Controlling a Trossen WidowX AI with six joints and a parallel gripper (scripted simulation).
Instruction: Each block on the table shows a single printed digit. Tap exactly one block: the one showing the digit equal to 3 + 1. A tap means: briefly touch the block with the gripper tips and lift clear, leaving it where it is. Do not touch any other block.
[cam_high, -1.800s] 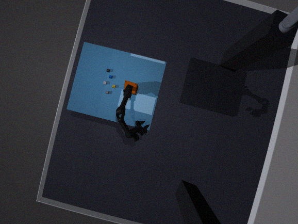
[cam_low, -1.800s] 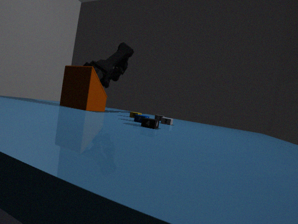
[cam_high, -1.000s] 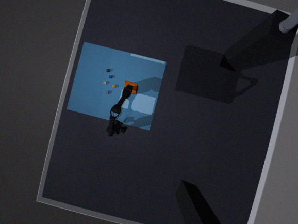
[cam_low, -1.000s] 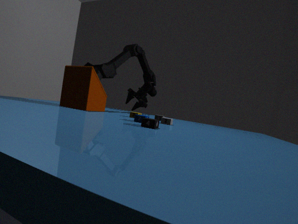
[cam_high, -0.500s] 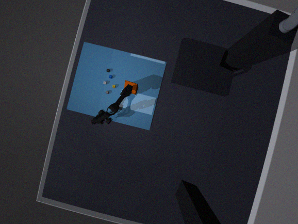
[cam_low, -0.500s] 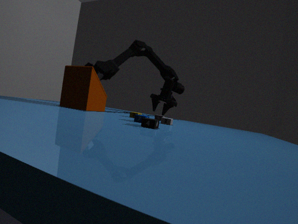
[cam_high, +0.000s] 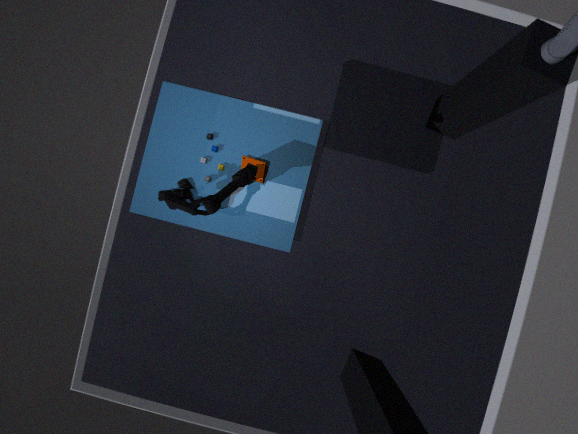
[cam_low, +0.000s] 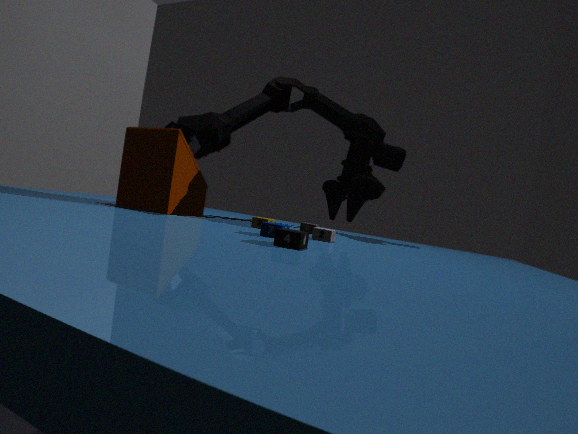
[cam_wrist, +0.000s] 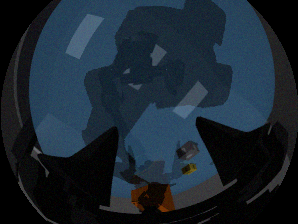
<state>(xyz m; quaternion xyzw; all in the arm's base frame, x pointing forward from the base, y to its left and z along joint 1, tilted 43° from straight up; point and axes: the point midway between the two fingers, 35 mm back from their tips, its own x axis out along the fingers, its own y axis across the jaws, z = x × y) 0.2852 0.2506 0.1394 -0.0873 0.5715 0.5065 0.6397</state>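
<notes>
My gripper tip is now 380 mm to the left of the black block, 80 mm short of it and 20 mm above it. The rest, counted from my gripper tip: white block: 220 mm to the right, 50 mm ahead, 20 mm below; grey block: 120 mm to the right, 20 mm below, 20 mm behind; yellow block: 220 mm to the right, 70 mm behind, 20 mm below.
</notes>
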